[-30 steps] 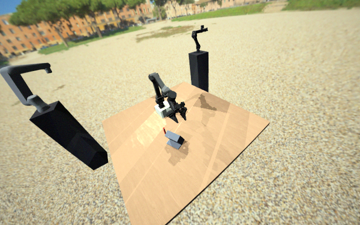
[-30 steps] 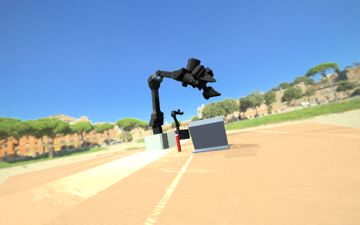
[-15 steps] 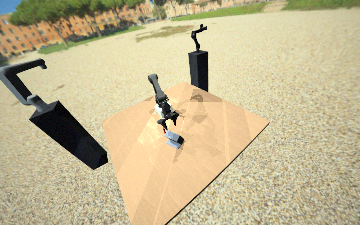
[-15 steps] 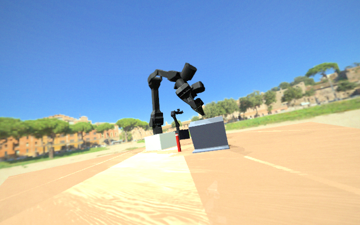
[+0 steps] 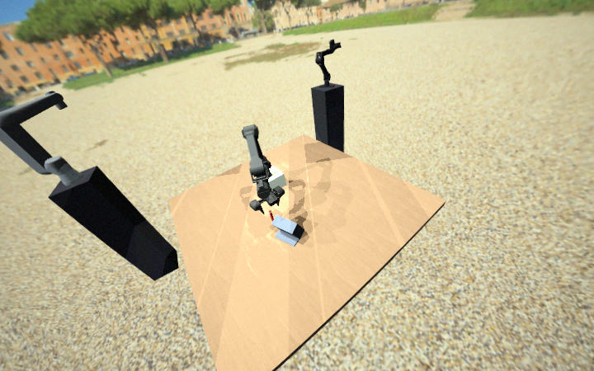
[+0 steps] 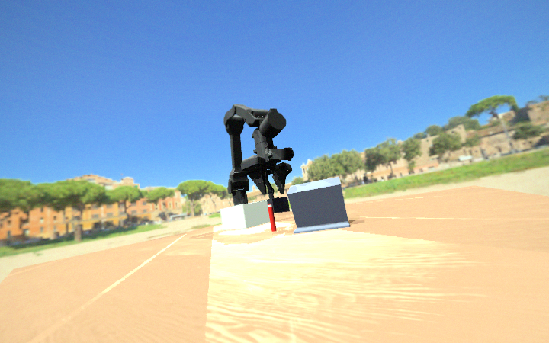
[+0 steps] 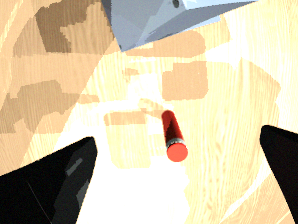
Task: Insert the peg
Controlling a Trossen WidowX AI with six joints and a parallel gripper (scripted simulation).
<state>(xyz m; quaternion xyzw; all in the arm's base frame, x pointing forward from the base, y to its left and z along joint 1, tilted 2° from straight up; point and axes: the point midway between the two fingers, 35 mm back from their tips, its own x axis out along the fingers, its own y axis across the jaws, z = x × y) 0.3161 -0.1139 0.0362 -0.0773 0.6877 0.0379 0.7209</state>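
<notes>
Now: gripper tip 2 cm past the red peg and 5 cm above it. From my gripper tip the other things lie so: sloped panel (12 cm ahead, 3 cm to the left, 5 cm below).
</notes>
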